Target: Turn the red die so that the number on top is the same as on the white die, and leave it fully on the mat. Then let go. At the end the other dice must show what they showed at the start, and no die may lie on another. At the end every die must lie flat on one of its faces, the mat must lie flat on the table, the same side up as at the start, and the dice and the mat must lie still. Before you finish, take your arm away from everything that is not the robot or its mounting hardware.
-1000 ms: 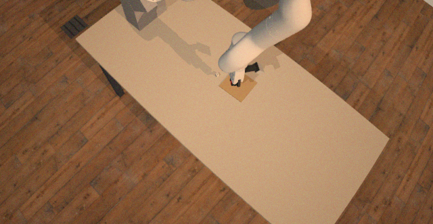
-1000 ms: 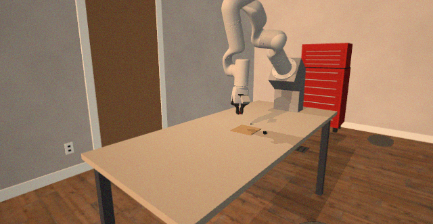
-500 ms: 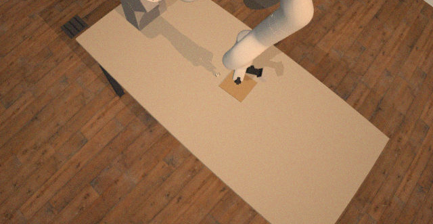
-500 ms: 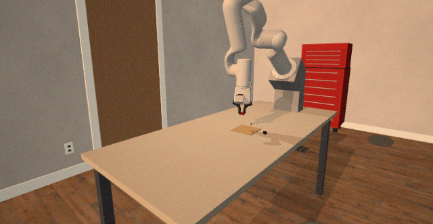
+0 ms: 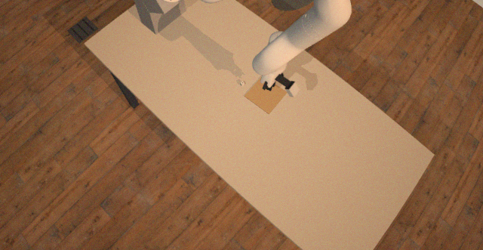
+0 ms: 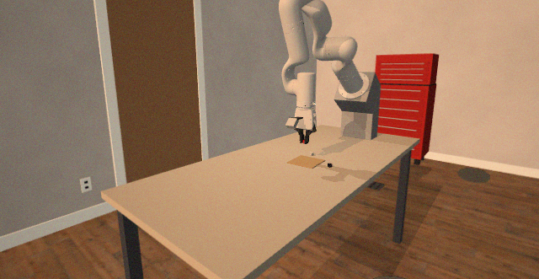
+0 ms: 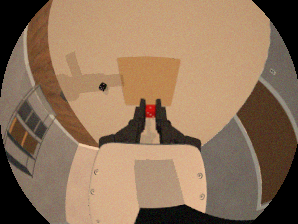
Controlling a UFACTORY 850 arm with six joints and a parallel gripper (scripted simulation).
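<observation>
My gripper is now 120 mm above the mat, 10 mm to the right of it and 10 mm past it. From my hand the other things lie so: black die: 130 mm to the left, 110 mm below, 10 mm ahead; white die: 130 mm behind, 110 mm below; red die: 10 mm below, 10 mm behind.
</observation>
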